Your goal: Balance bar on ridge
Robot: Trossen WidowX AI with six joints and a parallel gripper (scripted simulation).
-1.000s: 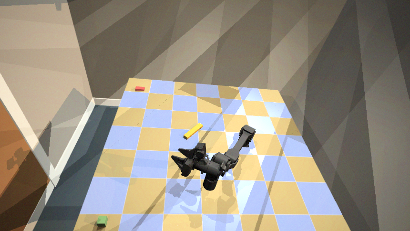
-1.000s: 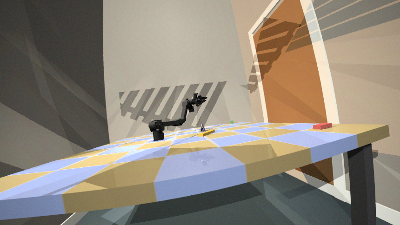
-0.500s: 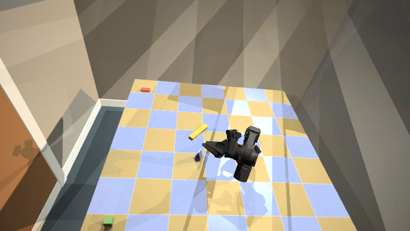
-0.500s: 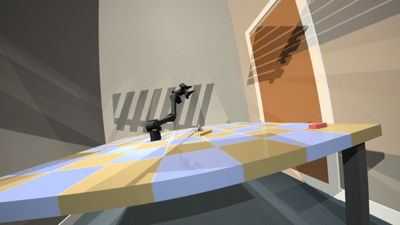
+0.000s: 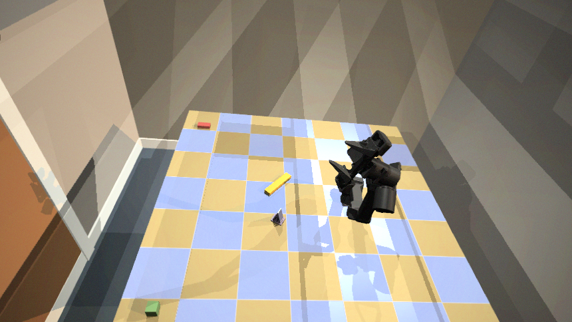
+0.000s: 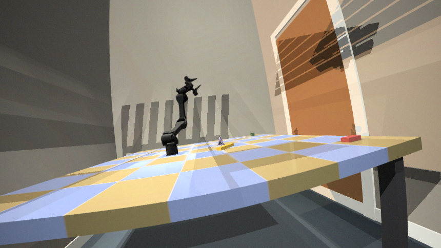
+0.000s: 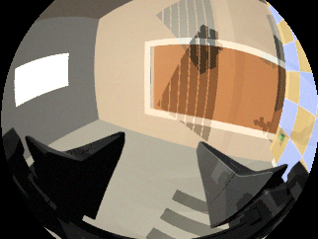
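My gripper tip is 80 mm short of the bar, 410 mm to the left of it and 560 mm above it. Also, from my gripper tip: green block: 500 mm ahead, 170 mm to the left, 560 mm below; then red block: 500 mm ahead, 830 mm to the right, 560 mm below.
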